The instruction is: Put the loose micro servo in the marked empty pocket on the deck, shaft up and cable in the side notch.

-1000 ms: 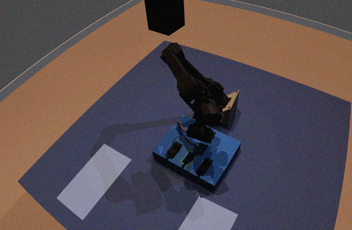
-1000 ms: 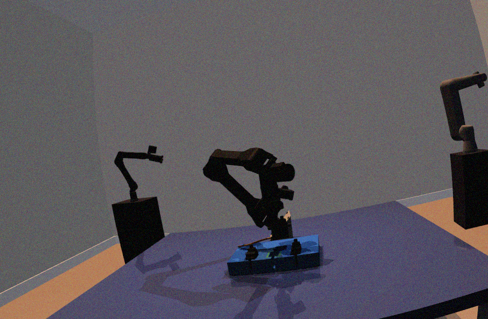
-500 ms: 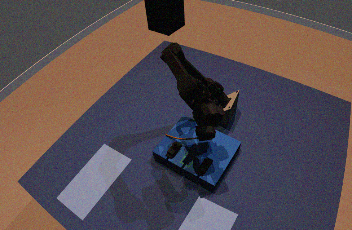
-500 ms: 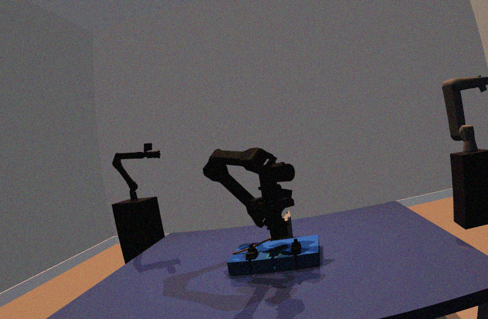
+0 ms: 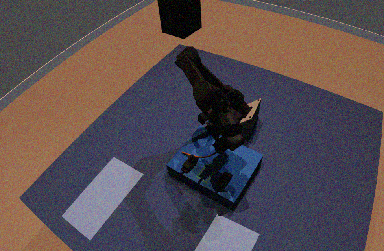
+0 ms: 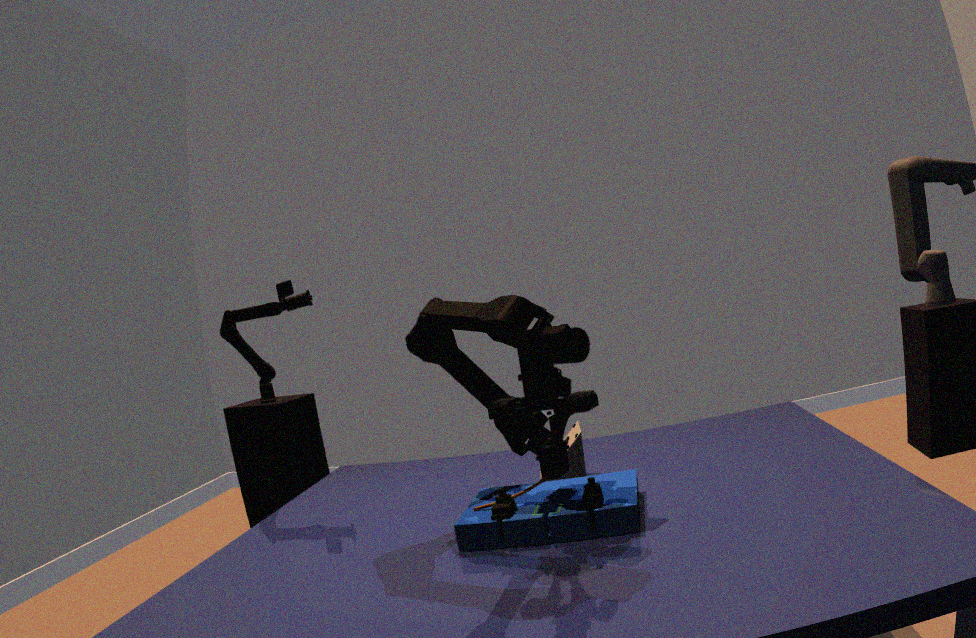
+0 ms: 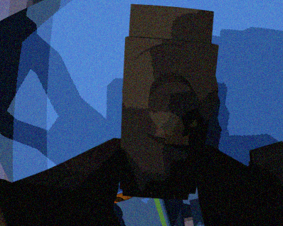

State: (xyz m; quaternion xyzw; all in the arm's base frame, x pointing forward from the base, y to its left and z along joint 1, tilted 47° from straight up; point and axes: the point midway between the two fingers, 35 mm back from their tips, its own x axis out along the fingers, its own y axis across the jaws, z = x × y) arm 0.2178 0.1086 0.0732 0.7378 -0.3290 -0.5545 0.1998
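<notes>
My gripper tip is 10 mm past the blue deck and 100 mm above it.
</notes>
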